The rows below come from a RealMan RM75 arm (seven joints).
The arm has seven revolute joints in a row. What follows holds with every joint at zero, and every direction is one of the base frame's.
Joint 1 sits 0.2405 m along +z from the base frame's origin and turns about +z.
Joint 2 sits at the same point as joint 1 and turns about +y.
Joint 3 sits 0.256 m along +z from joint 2 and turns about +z.
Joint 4 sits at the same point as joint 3 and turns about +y.
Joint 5 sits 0.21 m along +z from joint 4 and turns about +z.
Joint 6 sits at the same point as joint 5 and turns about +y.
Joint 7 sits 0.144 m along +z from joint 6 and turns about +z.
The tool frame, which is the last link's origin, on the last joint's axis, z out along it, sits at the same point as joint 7; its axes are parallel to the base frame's.
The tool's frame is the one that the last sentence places.
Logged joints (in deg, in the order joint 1, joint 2, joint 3, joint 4, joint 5, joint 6, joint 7), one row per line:
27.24, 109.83, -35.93, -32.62, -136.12, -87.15, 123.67
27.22, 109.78, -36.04, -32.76, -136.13, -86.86, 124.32
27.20, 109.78, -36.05, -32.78, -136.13, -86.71, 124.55
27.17, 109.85, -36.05, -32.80, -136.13, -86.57, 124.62
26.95, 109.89, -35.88, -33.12, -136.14, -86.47, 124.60
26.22, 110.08, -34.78, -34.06, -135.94, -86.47, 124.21
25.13, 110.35, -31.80, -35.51, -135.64, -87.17, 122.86
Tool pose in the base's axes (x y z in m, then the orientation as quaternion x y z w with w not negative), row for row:
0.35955, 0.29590, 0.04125, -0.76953, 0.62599, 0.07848, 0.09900
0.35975, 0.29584, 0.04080, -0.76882, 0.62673, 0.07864, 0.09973
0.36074, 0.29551, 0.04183, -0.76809, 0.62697, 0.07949, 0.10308
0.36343, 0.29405, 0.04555, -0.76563, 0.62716, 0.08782, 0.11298
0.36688, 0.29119, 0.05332, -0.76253, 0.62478, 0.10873, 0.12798
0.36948, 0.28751, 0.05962, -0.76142, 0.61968, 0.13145, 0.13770
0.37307, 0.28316, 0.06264, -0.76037, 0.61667, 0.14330, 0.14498
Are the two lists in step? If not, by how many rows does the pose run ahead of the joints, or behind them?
The pose runs 2 rows ahead of the joints: the pose in row i belongs to the joints in row i + 2.
